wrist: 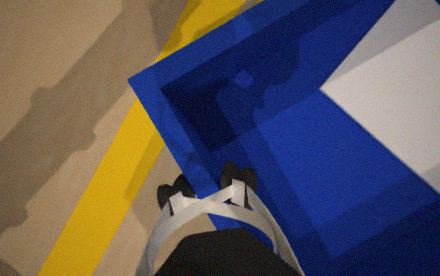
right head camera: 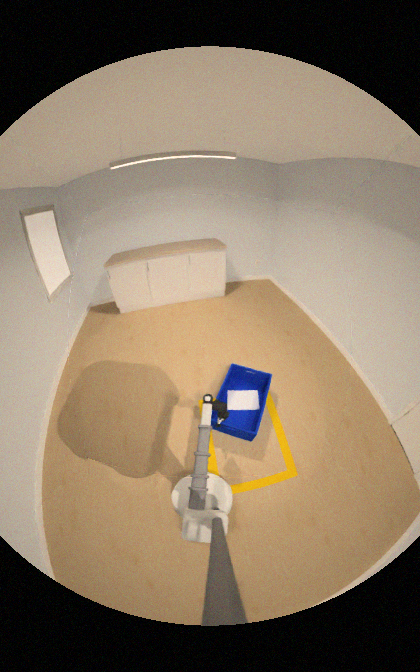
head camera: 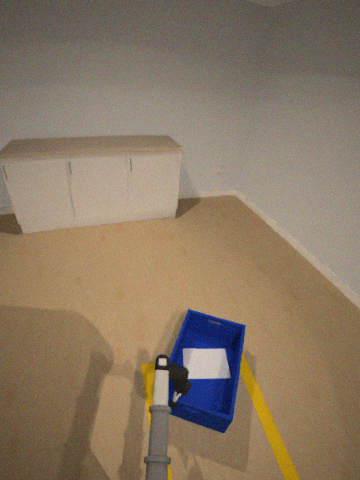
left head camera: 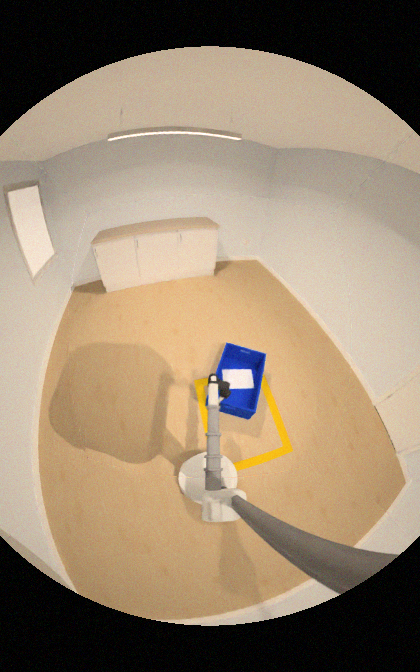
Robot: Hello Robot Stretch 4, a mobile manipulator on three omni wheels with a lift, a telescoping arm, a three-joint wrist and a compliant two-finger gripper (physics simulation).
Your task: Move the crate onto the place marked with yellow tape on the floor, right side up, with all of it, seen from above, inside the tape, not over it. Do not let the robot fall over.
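Frame: origin at the robot's base, x ahead, y left, z up, level; centimetres.
Where they show: gripper, between the fingertips: (wrist: 207, 182) (head camera: 176, 402).
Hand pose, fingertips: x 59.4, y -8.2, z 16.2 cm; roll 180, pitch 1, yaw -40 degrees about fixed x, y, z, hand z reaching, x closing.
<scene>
After its pixels a point has its place.
A blue open crate (head camera: 207, 397) @[x 68.5, y -27.7, z -0.6 cm] (left head camera: 240, 401) (right head camera: 237, 424) (wrist: 300, 155) @[x 69.7, y -18.9, z -0.6 cm] is open side up, with a white rectangle on its inside floor. My gripper (head camera: 176, 397) @[x 59.4, y -8.2, z 16.2 cm] (left head camera: 221, 399) (right head camera: 220, 421) (wrist: 207, 182) @[x 59.4, y -8.2, z 16.2 cm] is shut on the crate's wall near a corner, one finger outside and one inside. The crate's shadow lies apart from its near end, so it appears raised off the floor. The yellow tape (head camera: 270, 430) @[x 50.7, y -62.6, z -2.7 cm] (left head camera: 278, 422) (right head camera: 284, 445) (wrist: 107, 205) @[x 42.4, y -1.3, z -2.7 cm] outlines a place below it. In the head views the crate's far end reaches past the far tape strip, which is mostly hidden behind the crate.
A white cabinet (head camera: 100, 190) @[x 250.5, y 77.1, z 43.8 cm] (left head camera: 165, 257) (right head camera: 172, 280) with a wooden top stands by the back wall. A wall (head camera: 310, 175) @[x 246.6, y -142.0, z 79.5 cm] runs along the right. My round white base (left head camera: 187, 477) (right head camera: 182, 495) stands beside the near left part of the tape.
</scene>
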